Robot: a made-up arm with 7 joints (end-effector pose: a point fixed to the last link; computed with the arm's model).
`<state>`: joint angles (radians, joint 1 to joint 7).
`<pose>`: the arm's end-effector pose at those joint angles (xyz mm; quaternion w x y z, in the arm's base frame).
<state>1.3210 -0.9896 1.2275 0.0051 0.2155 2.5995 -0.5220</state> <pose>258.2 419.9 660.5 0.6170 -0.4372 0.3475 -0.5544</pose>
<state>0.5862 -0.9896 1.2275 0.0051 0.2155 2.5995 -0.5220</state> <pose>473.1 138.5 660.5 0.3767 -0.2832 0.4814 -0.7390</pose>
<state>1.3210 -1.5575 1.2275 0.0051 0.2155 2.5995 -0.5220</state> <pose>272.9 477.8 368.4 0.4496 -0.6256 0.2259 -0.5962</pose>
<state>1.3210 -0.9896 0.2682 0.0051 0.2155 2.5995 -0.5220</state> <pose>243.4 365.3 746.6 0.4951 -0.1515 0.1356 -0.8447</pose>
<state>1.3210 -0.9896 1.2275 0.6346 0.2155 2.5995 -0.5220</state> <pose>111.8 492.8 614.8 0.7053 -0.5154 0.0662 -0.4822</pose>
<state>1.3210 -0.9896 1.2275 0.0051 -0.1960 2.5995 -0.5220</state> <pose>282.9 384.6 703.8 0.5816 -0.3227 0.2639 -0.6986</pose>
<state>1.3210 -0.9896 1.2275 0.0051 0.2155 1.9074 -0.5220</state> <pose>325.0 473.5 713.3 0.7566 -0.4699 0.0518 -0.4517</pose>
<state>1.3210 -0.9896 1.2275 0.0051 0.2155 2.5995 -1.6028</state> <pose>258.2 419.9 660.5 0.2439 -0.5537 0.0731 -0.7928</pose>
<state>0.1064 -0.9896 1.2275 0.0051 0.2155 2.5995 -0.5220</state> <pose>483.6 -95.5 660.5 0.1904 -0.1607 0.5349 -0.8074</pose>
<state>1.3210 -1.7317 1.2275 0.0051 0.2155 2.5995 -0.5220</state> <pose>269.1 462.7 277.1 0.3903 -0.6740 0.1844 -0.5996</pose>
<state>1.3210 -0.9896 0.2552 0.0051 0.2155 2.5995 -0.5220</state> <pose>242.6 364.8 747.6 0.4926 -0.1472 0.1324 -0.8474</pose>
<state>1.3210 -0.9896 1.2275 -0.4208 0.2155 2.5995 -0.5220</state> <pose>331.3 330.2 655.1 0.5221 -0.3593 0.5201 -0.5725</pose>
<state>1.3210 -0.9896 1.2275 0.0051 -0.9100 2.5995 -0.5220</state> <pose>269.1 329.1 791.2 0.4633 -0.0947 0.0946 -0.8760</pose>
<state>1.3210 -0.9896 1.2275 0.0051 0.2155 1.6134 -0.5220</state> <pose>336.0 508.0 737.3 0.7893 -0.4670 -0.0779 -0.3910</pose>
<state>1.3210 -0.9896 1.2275 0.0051 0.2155 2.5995 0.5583</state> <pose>258.2 419.9 660.5 0.8143 -0.1963 0.5229 -0.1581</pose>
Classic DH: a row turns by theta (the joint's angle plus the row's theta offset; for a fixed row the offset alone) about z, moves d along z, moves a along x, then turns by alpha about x. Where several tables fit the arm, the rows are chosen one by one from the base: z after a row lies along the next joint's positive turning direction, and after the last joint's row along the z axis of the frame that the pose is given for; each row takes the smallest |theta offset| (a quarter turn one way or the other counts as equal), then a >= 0, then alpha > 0; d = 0 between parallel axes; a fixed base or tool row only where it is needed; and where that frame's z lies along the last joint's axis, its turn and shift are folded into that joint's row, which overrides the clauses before.
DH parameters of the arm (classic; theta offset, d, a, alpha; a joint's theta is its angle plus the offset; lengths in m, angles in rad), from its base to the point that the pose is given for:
joint 1: 0 0.412 0 1.5708
joint 2: 0 0.047 0 -1.5708
joint 3: 0 0.271 0.014 -1.5708
joint 4: 0 0.053 -0.026 1.5708
joint 5: 0 0.374 0 1.5708
joint 6: 1.5708 0.117 0.147 1.5708
joint 7: 0 0.02 0 0

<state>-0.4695 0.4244 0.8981 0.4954 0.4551 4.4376 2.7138</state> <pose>53.1 183.2 920.3 0.2761 0.5357 -0.7830 0.1540</pose>
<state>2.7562 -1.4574 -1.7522 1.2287 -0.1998 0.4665 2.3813</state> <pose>-291.4 653.5 606.9 0.4768 -0.5986 0.1701 -0.6208</pose>
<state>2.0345 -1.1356 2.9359 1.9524 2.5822 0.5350 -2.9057</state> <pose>153.2 -143.7 840.3 0.6026 0.0218 0.1552 0.7825</pose>
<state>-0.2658 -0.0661 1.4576 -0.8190 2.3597 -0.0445 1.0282</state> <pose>-239.9 -315.5 1076.9 0.4854 -0.0682 -0.8626 0.1254</pose>
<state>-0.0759 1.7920 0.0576 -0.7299 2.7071 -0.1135 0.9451</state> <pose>-548.3 149.7 -70.3 0.3766 0.3300 0.7861 0.3623</pose>
